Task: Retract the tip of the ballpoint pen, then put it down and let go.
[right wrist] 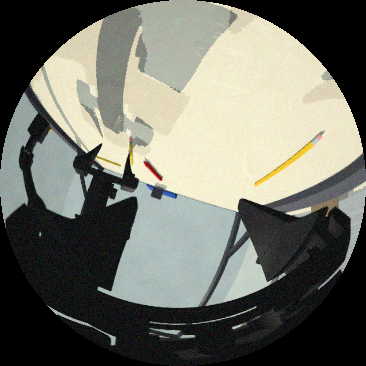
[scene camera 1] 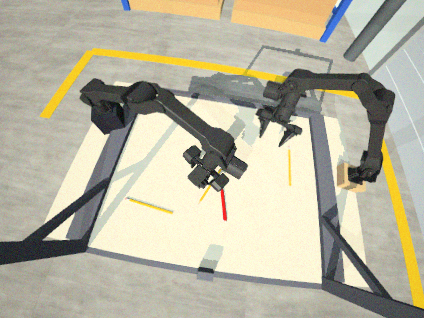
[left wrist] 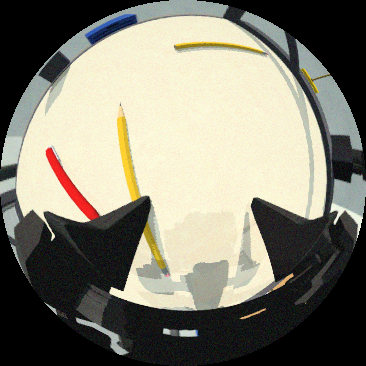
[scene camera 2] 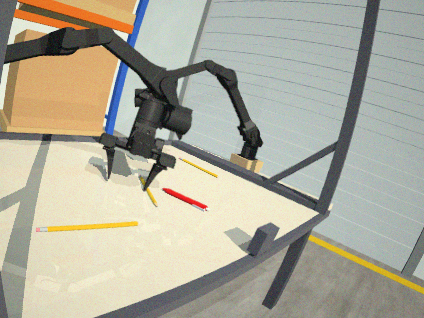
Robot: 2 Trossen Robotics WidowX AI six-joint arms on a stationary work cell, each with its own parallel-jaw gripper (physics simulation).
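Places are measured from the left arm's base along level axes (x right, y ahead, z up), in centimetres.
Pixels of known places: left gripper, fingertip midpoint: [right wrist: 114,148] [left wrist: 203,202] [scene camera 2: 126,185]; right gripper, fingertip midpoint: [right wrist: 189,203] [scene camera 1: 269,142] [scene camera 2: 171,134]; left arm's base, link origin: [right wrist: 33,137] [scene camera 1: 103,108]; right arm's base, link origin: [right wrist: 325,217] [scene camera 1: 354,176] [scene camera 2: 247,157].
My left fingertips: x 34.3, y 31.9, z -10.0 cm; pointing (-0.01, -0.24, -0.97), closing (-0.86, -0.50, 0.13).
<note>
Ahead of a thing's pixels: the offset from my left fingertips to its middle.
The red ballpoint pen @(dy +5.6, dx +13.0, dz -0.1 cm) [scene camera 1: 224,205] [scene camera 2: 185,199] [left wrist: 70,185] [right wrist: 153,170] lies flat on the table. In scene camera 2 its clip end points to the lower right; whether its tip is out is too small to tell. My left gripper [scene camera 2: 126,185] [left wrist: 203,202] [right wrist: 114,148] is open and empty, low over the table to the left of the pen in scene camera 2. My right gripper [scene camera 1: 271,141] [right wrist: 189,203] is open and empty, above the table and up and right of the pen in scene camera 1. It is hidden behind the left arm in scene camera 2.
A yellow pencil @(dy +3.2, dx +4.4, dz -0.3 cm) [scene camera 1: 205,194] [scene camera 2: 150,195] [left wrist: 125,150] lies close beside the pen, partly under my left gripper. Another pencil @(dy -21.6, dx +6.4, dz -0.3 cm) [scene camera 1: 150,205] [scene camera 2: 87,227] lies at the left, and a third @(dy +38.9, dx +5.0, dz -0.3 cm) [scene camera 1: 290,166] [scene camera 2: 199,167] [right wrist: 285,164] at the right. A dark block @(dy -7.0, dx +33.1, dz +2.5 cm) [scene camera 1: 205,273] [scene camera 2: 263,240] stands at the table's edge.
</note>
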